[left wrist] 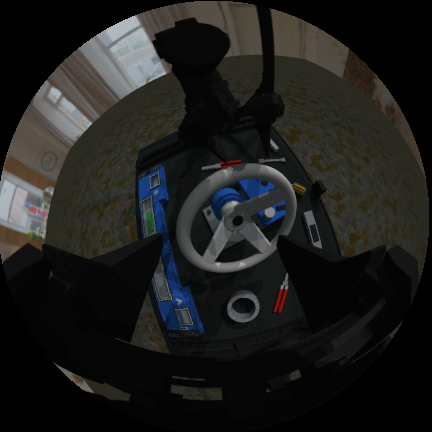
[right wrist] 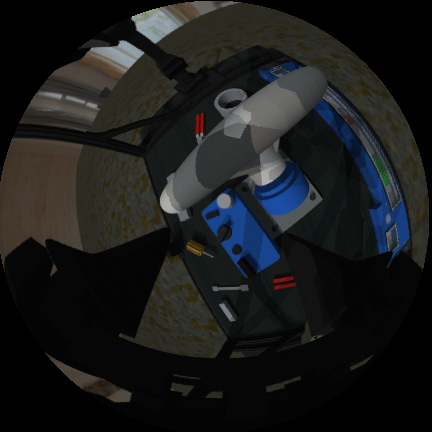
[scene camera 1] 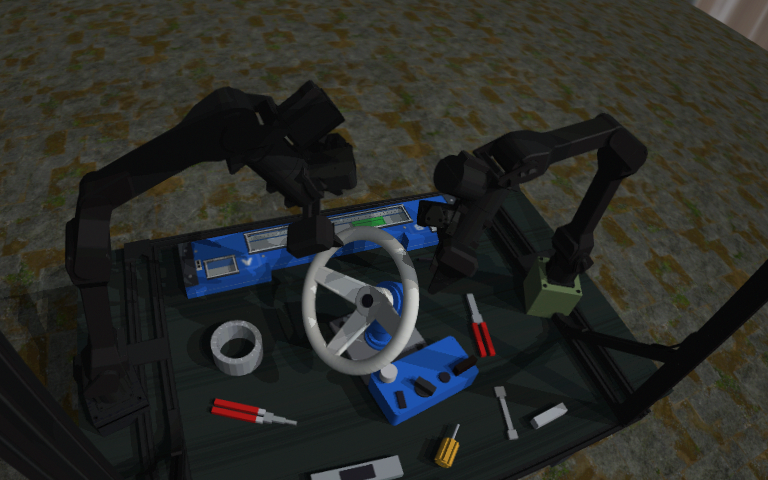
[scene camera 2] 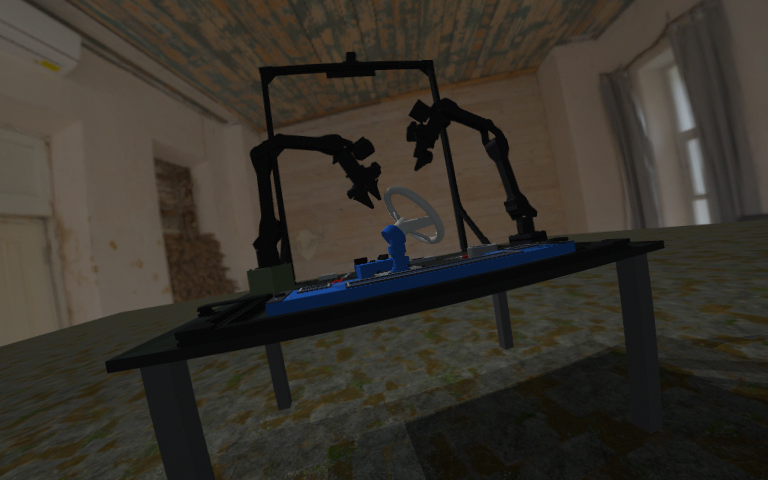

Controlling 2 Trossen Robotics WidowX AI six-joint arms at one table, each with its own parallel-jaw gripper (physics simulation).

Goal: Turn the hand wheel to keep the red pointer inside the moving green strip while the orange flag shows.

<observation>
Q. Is my left gripper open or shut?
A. Open.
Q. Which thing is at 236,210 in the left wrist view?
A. A three-spoke hand wheel.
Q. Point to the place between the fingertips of my right gripper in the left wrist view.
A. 245,158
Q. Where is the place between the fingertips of my right gripper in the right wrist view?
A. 228,236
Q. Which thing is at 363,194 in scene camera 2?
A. My right gripper.
</observation>
